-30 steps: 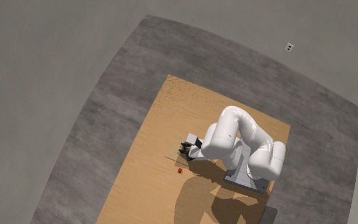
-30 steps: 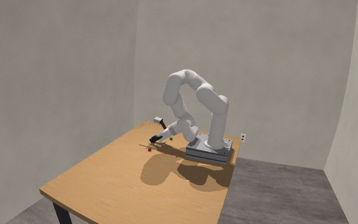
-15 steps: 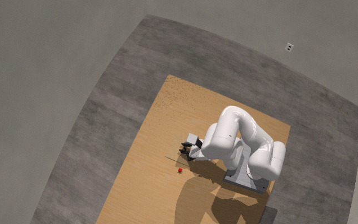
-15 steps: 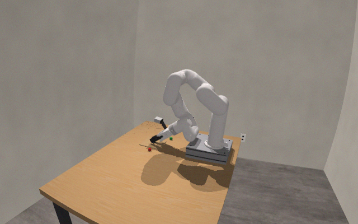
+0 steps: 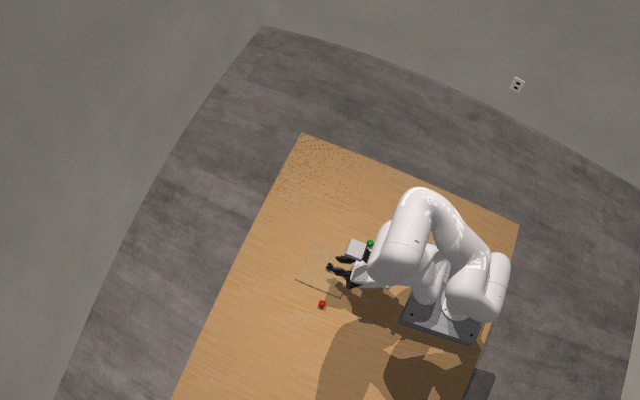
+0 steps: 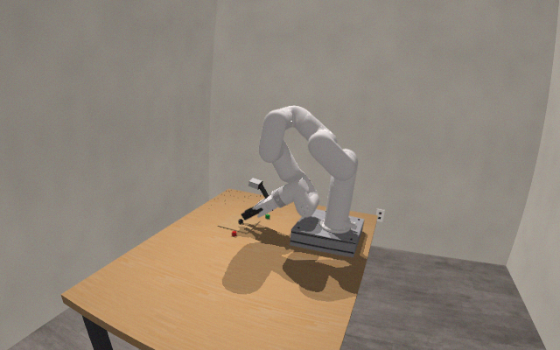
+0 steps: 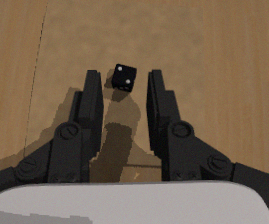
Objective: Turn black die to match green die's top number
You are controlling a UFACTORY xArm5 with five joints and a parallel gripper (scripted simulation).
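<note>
Right now the black die is 4 cm below my hand, 3 cm ahead of it and 1 cm to the left of it. Round my hand: tan mat 5 cm below, 4 cm ahead, 1 cm to the left; red die 12 cm to the left, 5 cm below, 1 cm behind; green die 12 cm to the right, 5 cm below, 3 cm behind.
</note>
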